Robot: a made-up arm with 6 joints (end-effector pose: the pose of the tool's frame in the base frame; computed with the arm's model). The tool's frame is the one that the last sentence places.
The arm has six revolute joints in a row. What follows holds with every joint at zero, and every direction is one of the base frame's.
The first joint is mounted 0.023 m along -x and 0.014 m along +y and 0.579 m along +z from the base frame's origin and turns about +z.
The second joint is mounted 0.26 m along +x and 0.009 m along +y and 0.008 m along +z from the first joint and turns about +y.
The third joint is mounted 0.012 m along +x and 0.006 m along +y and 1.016 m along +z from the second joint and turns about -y.
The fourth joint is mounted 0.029 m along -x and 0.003 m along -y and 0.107 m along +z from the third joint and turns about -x.
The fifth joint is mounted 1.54 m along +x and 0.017 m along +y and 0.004 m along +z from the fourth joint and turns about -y.
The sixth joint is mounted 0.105 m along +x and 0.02 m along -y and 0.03 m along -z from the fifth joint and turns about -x.
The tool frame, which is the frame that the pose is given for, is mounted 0.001 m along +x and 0.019 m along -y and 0.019 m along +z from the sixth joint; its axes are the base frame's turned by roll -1.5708, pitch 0 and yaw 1.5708 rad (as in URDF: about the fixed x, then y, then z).
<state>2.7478 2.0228 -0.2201 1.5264 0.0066 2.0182</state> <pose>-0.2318 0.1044 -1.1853 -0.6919 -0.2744 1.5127</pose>
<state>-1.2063 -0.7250 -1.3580 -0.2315 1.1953 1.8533</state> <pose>0.3353 -0.8973 0.5949 -1.6577 1.5802 0.9968</pose>
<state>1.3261 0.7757 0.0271 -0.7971 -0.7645 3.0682</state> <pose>0.4027 2.1246 0.2803 0.1050 0.5723 -0.8684</pose>
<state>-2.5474 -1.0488 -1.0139 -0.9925 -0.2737 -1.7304</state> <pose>-0.8005 -0.5887 1.2103 1.0596 1.6239 2.1435</pose>
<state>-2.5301 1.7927 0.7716 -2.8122 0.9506 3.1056</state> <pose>-1.7858 -1.1928 -0.9948 0.4659 0.0260 -0.7352</pose>
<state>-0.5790 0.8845 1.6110 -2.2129 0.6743 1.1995</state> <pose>1.7923 -1.2271 2.3376 -1.2022 -1.4085 -0.5829</pose>
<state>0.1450 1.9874 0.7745 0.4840 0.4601 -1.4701</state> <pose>1.8302 0.2797 -1.3147 0.0437 -0.8111 0.7290</pose>
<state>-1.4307 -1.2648 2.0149 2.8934 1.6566 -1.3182</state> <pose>-0.2706 2.2366 0.6882 1.9047 -2.1927 -0.1369</pose>
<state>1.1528 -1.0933 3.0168 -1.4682 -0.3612 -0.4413</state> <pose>-0.6821 -1.3174 -0.2978 -0.1763 0.7152 0.6695</pose>
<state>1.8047 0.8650 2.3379 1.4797 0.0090 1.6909</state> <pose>-0.2857 1.0939 2.8549 3.0303 0.3122 0.0329</pose>
